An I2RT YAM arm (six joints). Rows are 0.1 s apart.
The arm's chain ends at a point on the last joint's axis. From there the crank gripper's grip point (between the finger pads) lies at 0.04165 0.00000 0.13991 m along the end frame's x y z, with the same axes.
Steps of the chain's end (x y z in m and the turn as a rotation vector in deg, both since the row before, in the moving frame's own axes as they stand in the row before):
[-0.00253 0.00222 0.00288 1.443 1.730 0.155]
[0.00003 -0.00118 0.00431 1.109 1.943 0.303]
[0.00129 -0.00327 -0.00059 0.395 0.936 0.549]
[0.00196 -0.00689 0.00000 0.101 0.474 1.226]
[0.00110 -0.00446 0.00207 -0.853 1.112 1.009]
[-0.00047 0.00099 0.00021 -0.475 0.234 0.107]
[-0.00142 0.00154 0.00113 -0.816 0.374 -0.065]
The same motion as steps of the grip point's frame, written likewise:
[0.00168 -0.00117 0.00152 1.443 1.730 0.155]
[0.00476 -0.00364 0.00279 1.109 1.943 0.303]
[0.00357 -0.00382 -0.00129 0.395 0.936 0.549]
[0.00311 -0.00623 -0.00035 0.101 0.474 1.226]
[0.00378 -0.00163 0.00121 -0.853 1.112 1.009]
[0.00010 0.00223 0.00003 -0.475 0.234 0.107]
[-0.00051 0.00348 0.00084 -0.816 0.374 -0.065]

